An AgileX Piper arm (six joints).
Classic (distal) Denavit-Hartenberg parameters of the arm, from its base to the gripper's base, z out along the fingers. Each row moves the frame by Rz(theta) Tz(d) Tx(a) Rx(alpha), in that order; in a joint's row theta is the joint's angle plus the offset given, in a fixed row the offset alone. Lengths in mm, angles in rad.
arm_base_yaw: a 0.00  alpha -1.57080  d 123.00  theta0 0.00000
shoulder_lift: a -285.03  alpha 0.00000  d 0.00  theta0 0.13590
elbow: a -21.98  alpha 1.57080  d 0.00  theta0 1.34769
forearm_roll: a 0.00  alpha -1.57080  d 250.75  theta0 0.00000
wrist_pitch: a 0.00  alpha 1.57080  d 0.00  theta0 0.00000
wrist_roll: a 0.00  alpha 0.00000  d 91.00  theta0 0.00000
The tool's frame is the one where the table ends.
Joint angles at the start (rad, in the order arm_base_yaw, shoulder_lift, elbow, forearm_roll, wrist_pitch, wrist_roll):
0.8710 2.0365 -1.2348 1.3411 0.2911 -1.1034
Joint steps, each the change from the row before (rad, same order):
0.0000 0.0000 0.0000 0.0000 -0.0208 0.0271
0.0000 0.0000 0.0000 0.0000 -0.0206 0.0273
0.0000 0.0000 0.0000 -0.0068 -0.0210 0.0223
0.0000 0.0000 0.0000 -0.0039 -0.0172 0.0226
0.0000 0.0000 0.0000 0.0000 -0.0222 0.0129
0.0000 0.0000 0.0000 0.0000 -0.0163 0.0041
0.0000 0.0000 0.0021 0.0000 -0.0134 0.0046
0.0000 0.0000 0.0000 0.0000 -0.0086 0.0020
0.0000 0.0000 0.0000 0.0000 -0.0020 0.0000
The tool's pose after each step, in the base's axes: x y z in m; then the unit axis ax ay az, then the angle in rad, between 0 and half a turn. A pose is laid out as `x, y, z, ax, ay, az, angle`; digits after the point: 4 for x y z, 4 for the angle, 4 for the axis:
0.2574, 0.3425, 0.1487, -0.3363, 0.8865, 0.3177, 2.6174
0.2592, 0.3418, 0.1486, -0.3205, 0.8932, 0.3153, 2.6112
0.2609, 0.3410, 0.1486, -0.3098, 0.8986, 0.3109, 2.6019
0.2624, 0.3404, 0.1486, -0.2982, 0.9034, 0.3082, 2.5956
0.2642, 0.3396, 0.1486, -0.2884, 0.9080, 0.3039, 2.5832
0.2656, 0.3391, 0.1487, -0.2836, 0.9108, 0.3001, 2.5723
0.2664, 0.3382, 0.1483, -0.2791, 0.9133, 0.2965, 2.5655
0.2671, 0.3379, 0.1483, -0.2767, 0.9148, 0.2944, 2.5597
0.2673, 0.3378, 0.1483, -0.2763, 0.9150, 0.2939, 2.5583

